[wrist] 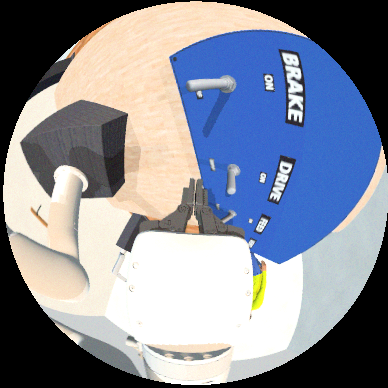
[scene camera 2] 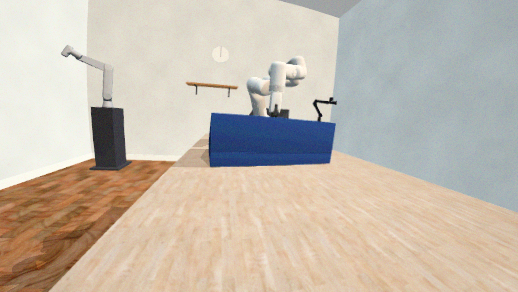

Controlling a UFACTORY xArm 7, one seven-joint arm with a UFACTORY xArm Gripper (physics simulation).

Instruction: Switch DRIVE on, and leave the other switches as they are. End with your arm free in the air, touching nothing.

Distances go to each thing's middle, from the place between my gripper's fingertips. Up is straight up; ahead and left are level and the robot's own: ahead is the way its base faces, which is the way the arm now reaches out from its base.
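Labels:
There is the blue switch panel (scene camera 2: pixel 235 140), which sits 50 mm below my hand, 120 mm ahead of it and 60 mm to the right of it.

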